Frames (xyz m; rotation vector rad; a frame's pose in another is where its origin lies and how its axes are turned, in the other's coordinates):
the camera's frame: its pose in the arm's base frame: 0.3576 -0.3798 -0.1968 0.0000 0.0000 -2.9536
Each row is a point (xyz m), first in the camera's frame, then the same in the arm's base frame.
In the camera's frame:
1: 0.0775 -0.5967 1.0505
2: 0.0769 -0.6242 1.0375
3: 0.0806 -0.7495 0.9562
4: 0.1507 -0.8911 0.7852
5: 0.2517 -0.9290 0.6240
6: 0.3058 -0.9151 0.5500
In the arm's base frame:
1: 0.1699 0.1919 0.8537
2: 0.1654 0.2190 0.8407
3: 0.1383 0.3414 0.7594
4: 0.0430 0.4674 0.5884
5: -0.0633 0.4858 0.4272
6: -0.1138 0.4620 0.3532

